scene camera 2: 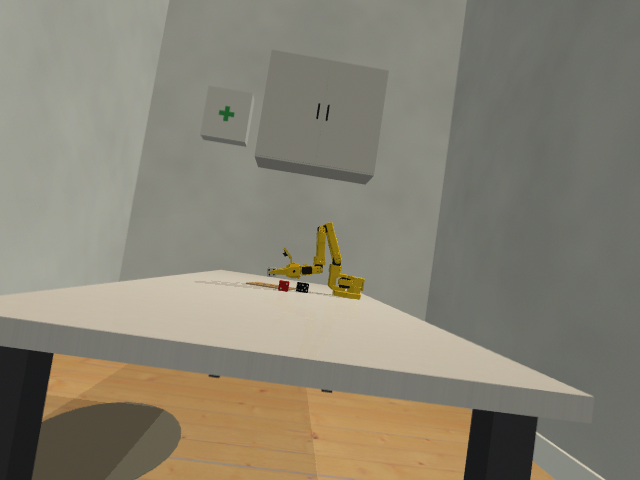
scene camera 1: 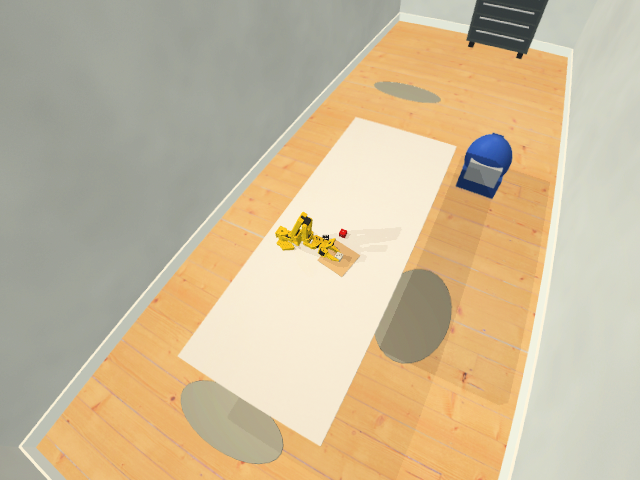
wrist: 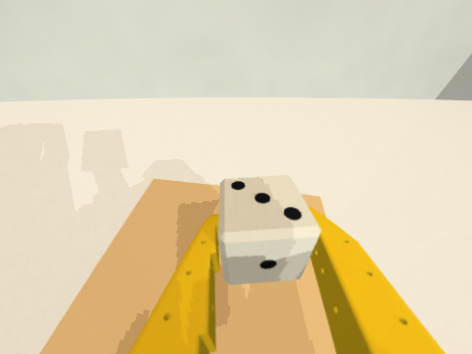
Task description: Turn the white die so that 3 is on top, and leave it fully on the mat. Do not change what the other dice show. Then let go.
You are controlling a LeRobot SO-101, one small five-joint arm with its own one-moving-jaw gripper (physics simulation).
Note:
In view: a tan mat (wrist: 115,302) and a white die (wrist: 266,232).

